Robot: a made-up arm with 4 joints. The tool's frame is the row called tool. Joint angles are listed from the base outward. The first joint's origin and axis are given. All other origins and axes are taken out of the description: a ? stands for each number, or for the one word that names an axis. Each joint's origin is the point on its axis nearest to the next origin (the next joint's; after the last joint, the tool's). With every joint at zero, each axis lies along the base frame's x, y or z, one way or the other. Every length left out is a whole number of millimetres.
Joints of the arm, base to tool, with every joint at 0 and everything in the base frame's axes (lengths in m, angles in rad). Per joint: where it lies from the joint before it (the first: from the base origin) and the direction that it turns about. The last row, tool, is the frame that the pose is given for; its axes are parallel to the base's.
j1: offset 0.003 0 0.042 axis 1 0 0
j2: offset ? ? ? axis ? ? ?
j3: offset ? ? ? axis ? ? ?
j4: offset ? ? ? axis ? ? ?
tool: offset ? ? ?
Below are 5 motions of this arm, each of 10 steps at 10 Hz.
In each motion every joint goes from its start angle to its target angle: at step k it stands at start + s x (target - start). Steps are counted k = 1, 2, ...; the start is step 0. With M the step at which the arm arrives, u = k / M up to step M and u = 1 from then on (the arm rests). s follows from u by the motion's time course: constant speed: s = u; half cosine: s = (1 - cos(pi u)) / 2; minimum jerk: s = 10 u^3 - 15 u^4 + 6 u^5.
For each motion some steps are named. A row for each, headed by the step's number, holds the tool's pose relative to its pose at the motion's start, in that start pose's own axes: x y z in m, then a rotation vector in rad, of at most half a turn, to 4 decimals.
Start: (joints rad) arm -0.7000 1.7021 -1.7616 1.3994
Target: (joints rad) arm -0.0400 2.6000 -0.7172 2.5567
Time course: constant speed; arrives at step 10
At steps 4, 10:
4: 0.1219 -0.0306 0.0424 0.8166 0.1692 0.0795
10: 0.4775 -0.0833 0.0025 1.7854 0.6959 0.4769

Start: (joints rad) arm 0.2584 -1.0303 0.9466 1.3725
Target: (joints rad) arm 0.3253 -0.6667 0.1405 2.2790
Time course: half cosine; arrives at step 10
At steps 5, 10:
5: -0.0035 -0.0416 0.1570 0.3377 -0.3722 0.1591
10: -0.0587 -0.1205 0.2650 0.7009 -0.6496 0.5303

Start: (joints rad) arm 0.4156 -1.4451 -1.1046 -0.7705
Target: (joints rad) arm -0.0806 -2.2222 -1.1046 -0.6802
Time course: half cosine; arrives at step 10
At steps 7, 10:
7: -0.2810 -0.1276 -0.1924 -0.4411 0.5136 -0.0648
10: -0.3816 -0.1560 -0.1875 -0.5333 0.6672 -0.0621

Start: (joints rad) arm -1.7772 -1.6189 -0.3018 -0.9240
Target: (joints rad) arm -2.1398 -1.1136 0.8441 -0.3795
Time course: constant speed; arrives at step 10
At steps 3, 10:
3: 0.0120 0.0127 0.0950 0.1790 -0.2756 0.0435
10: 0.0185 -0.0121 0.1405 0.2980 -0.8384 0.3214

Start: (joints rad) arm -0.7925 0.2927 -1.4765 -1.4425
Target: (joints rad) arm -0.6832 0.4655 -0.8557 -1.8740
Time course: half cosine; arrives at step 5
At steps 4, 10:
4: -0.0353 -0.0069 0.0129 -0.2001 -0.5250 -0.0061
10: -0.0320 -0.0090 0.0155 -0.2179 -0.5784 -0.0248

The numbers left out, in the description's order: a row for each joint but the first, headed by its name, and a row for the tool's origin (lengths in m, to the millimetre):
j2: xyz 0 -0.015 0.368, axis 0 -1 0
j3: xyz 0.015 0 -0.464, axis 0 0 1
j4: xyz 0.016 0.063 0, axis 1 0 0
tool: xyz 0 0.281 0.041

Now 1 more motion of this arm.
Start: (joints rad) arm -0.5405 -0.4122 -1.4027 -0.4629
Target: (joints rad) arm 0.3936 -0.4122 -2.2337 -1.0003
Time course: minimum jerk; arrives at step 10
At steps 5, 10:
5: -0.0335 0.0050 -0.0866 -0.2804 0.4803 0.0572
10: -0.1578 -0.0430 -0.1720 -0.7075 0.9081 0.2584

